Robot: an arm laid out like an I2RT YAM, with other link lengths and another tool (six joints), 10 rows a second.
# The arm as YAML. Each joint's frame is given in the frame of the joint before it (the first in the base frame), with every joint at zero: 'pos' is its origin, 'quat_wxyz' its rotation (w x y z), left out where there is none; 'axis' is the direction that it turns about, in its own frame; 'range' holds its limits. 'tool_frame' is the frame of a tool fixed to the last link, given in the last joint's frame.
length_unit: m
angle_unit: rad
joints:
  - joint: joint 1
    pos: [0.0, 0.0, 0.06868]
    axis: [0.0, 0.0, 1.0]
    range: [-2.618, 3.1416]
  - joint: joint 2
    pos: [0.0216, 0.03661, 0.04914]
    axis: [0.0, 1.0, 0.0]
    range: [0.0, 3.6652]
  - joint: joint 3
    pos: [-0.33, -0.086, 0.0]
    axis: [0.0, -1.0, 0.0]
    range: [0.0, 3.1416]
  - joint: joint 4
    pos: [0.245, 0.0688, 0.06]
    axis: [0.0, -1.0, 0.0]
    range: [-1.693, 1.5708]
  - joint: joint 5
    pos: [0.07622, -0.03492, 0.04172]
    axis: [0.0, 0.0, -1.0]
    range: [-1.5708, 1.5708]
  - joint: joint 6
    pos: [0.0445, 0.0, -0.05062]
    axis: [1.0, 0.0, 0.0]
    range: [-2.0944, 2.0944]
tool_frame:
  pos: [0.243, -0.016, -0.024]
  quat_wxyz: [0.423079, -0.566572, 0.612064, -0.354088]
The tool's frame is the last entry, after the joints.
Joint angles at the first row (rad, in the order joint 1, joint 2, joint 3, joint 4, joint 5, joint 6):
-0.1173, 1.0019, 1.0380, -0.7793, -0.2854, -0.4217
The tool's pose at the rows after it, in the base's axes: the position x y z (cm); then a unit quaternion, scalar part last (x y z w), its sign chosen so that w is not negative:
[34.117, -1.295, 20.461, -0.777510, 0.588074, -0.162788, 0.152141]
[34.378, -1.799, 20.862, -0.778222, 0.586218, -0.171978, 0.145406]
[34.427, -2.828, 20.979, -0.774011, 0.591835, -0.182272, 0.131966]
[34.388, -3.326, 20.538, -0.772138, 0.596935, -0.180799, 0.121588]
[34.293, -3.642, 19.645, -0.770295, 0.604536, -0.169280, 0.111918]
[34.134, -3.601, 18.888, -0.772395, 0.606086, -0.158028, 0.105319]
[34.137, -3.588, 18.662, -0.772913, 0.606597, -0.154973, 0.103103]
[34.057, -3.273, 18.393, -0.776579, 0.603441, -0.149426, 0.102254]
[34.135, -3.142, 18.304, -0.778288, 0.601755, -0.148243, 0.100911]
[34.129, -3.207, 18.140, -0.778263, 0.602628, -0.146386, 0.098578]
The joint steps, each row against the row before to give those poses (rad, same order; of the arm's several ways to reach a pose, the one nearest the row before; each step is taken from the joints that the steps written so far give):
0.0017, 0.0150, 0.0153, -0.0011, 0.0545, -0.0017
-0.0009, 0.0051, 0.0127, -0.0018, 0.0146, -0.0157
0.0013, 0.0016, 0.0058, -0.0022, 0.0366, -0.0069
0.0037, 0.0097, 0.0003, -0.0040, 0.0219, 0.0016
-0.0004, 0.0208, 0.0007, -0.0091, 0.0112, 0.0089
0.0002, 0.0164, 0.0006, -0.0108, -0.0005, 0.0003
0.0018, 0.0061, 0.0003, -0.0016, 0.0018, 0.0011
0.0037, 0.0057, 0.0008, -0.0060, -0.0063, -0.0030
0.0061, 0.0049, 0.0016, -0.0002, 0.0024, -0.0001
0.0003, 0.0047, 0.0005, -0.0015, 0.0026, 0.0003

